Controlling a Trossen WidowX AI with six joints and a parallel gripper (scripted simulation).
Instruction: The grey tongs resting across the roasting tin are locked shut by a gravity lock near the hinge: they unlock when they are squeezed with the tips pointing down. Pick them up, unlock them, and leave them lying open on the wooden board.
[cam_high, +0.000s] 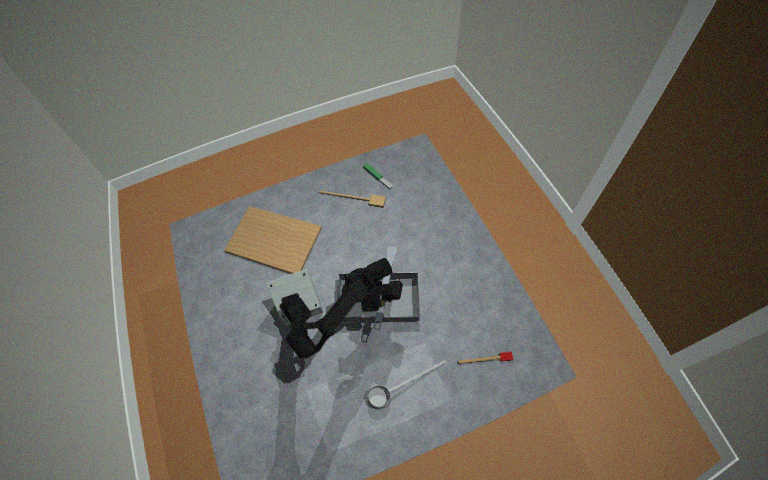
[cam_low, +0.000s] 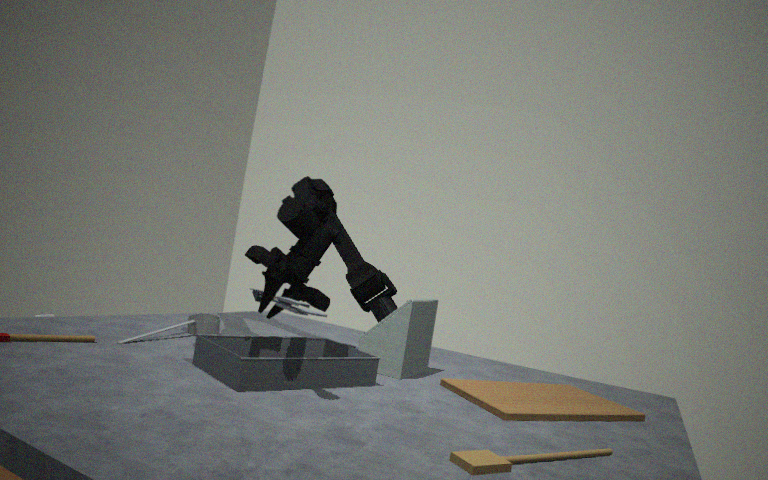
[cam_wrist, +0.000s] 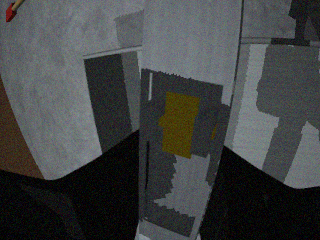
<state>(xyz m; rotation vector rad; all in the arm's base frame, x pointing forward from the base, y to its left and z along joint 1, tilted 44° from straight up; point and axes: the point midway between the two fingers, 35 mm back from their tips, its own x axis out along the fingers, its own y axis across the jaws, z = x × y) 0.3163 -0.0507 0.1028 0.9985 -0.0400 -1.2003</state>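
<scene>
My gripper tip is 3 cm below the yellow lock piece, 3 cm past it and 1 cm to the left of it. Also, from my gripper tip: red-headed spatula 31 cm to the right, 29 cm ahead, 10 cm below; then roasting tin 8 cm below, 6 cm to the left, 2 cm behind; then wooden board 48 cm to the left, 35 cm behind, 10 cm below.
</scene>
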